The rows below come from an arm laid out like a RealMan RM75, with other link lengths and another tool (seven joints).
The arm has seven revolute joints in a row. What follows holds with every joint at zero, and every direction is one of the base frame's.
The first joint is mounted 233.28 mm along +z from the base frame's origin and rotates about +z.
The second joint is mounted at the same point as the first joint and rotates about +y.
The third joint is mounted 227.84 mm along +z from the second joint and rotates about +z.
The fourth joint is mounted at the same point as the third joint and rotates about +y.
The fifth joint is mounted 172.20 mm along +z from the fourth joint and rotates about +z.
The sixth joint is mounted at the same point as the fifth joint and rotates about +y.
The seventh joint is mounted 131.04 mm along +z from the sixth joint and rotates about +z.
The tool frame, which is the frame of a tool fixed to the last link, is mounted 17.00 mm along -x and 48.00 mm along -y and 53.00 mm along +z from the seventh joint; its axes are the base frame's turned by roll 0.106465, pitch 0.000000 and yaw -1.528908 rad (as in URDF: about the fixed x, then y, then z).
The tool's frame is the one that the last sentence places.
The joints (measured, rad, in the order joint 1, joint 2, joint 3, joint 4, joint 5, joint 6, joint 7), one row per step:
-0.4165 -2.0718 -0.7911 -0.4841 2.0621 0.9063 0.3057
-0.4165 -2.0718 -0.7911 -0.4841 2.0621 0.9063 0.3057
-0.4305 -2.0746 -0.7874 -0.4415 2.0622 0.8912 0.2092
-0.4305 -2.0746 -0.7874 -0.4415 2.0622 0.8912 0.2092
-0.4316 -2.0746 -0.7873 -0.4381 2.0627 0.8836 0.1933
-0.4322 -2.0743 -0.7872 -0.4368 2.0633 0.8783 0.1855
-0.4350 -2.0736 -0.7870 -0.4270 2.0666 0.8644 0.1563
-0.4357 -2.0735 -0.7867 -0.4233 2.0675 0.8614 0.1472
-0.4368 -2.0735 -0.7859 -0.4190 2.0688 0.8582 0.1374
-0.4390 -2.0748 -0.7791 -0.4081 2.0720 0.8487 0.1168
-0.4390 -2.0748 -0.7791 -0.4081 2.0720 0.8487 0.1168
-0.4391 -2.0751 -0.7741 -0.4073 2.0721 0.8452 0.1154
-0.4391 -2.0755 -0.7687 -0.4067 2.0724 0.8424 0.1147
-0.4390 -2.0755 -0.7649 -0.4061 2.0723 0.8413 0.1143
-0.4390 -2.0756 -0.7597 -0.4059 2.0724 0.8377 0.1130
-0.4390 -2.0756 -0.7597 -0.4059 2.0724 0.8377 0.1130
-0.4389 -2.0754 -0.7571 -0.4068 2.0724 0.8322 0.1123
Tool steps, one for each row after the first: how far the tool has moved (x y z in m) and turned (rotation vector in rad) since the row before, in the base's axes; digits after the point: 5 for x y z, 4 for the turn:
0.00000 0.00000 0.00000 0.0000 0.0000 0.0000
-0.00971 -0.00016 -0.00469 -0.0207 -0.0617 0.0326
0.00000 0.00000 0.00000 0.0000 0.0000 0.0000
-0.00171 -0.00021 -0.00153 -0.0067 -0.0119 0.0075
-0.00091 -0.00007 -0.00091 -0.0046 -0.0055 0.0041
-0.00366 -0.00039 -0.00229 -0.0127 -0.0171 0.0141
-0.00120 -0.00023 -0.00054 -0.0030 -0.0051 0.0042
-0.00115 -0.00019 -0.00069 -0.0038 -0.0049 0.0039
-0.00251 -0.00104 -0.00308 -0.0148 -0.0076 0.0087
0.00000 0.00000 0.00000 0.0000 0.0000 0.0000
-0.00013 -0.00042 -0.00145 -0.0068 0.0013 0.0004
0.00007 -0.00043 -0.00146 -0.0067 0.0019 -0.0005
-0.00003 -0.00029 -0.00074 -0.0038 0.0016 -0.0005
-0.00005 -0.00041 -0.00145 -0.0069 0.0012 0.0001
0.00000 0.00000 0.00000 0.0000 0.0000 0.0000
-0.00029 -0.00030 -0.00122 -0.0062 0.0005 0.0019

